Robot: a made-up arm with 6 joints.
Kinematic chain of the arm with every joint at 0, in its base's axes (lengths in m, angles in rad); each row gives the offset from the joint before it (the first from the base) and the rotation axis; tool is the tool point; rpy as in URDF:
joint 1: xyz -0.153 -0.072 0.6 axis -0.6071 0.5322 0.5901
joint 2: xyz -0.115 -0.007 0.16 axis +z
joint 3: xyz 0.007 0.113 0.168 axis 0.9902 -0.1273 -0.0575
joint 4: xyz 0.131 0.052 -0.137 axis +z
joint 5: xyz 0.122 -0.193 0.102 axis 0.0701 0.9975 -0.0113
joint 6: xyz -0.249 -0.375 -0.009 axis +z
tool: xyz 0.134 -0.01 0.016 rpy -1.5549 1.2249 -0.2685
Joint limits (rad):
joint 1: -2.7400..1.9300
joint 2: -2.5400..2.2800
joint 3: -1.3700..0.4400
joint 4: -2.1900..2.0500
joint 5: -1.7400..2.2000
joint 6: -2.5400..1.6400
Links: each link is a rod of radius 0.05 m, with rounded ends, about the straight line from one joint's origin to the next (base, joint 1, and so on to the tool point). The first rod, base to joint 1, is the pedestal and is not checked.
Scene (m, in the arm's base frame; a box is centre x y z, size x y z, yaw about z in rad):
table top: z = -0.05
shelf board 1: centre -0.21 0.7 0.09 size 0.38 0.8 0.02 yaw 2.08
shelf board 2: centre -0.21 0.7 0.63 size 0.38 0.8 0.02 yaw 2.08
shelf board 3: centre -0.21 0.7 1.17 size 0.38 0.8 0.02 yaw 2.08
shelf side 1: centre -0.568 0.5 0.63 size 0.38 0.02 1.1 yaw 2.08
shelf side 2: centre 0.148 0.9 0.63 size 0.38 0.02 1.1 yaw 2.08
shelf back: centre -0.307 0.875 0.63 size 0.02 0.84 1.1 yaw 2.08
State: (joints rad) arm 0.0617 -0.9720 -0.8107 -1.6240 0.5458 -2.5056
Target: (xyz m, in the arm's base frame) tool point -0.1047 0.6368 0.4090
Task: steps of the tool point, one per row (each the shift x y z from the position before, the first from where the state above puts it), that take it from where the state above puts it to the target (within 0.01 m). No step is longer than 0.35 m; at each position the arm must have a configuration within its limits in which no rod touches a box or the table.
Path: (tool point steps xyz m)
1: 0.2706 -0.0605 -0.0623
2: 0.2468 -0.1861 -0.0231
3: 0.1522 -0.2909 0.0063
4: 0.0109 -0.3400 0.0216
5: 0.0489 0.2838 -0.0821
6: -0.0695 0.2576 -0.1408
7: -0.1813 0.1857 -0.1580
8: -0.2631 0.0852 -0.1275
9: -0.0405 0.0701 0.0524
10: -0.0518 0.0598 0.0611

